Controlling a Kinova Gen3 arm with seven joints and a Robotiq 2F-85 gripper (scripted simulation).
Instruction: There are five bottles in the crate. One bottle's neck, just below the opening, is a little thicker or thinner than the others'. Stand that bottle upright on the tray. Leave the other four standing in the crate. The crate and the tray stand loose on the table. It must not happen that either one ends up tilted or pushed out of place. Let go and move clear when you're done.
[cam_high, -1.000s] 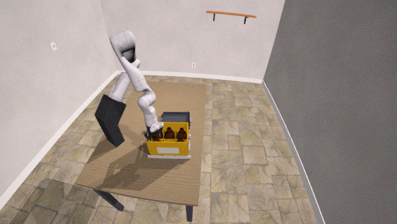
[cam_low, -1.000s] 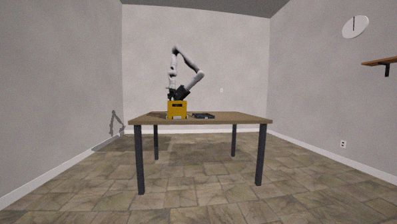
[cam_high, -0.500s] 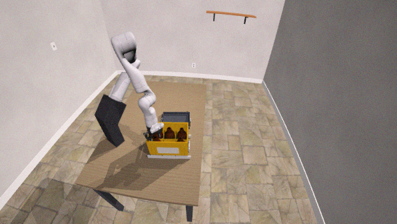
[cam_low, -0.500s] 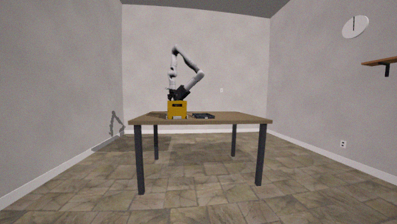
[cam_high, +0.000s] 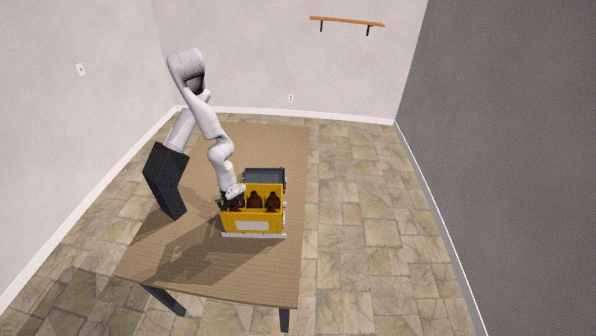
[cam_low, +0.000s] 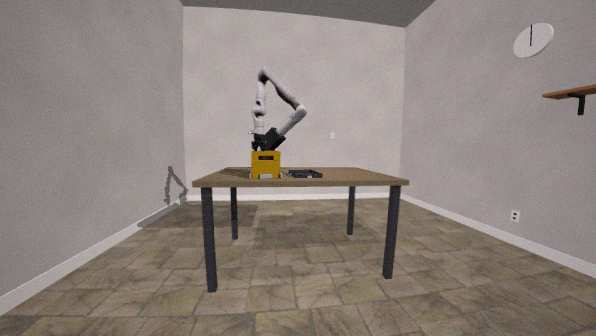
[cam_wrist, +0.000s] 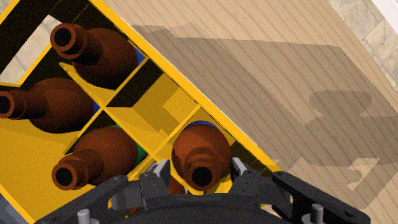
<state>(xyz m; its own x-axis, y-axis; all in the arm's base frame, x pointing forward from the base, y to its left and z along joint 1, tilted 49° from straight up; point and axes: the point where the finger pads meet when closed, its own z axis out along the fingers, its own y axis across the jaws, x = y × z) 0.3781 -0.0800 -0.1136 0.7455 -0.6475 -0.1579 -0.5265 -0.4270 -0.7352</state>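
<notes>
Right now my hand is 80 mm short of the yellow crate, 70 mm above it and 60 mm to the right of it. Also, from my hand: dark grey tray 340 mm to the left, 140 mm below, 50 mm ahead.
</notes>
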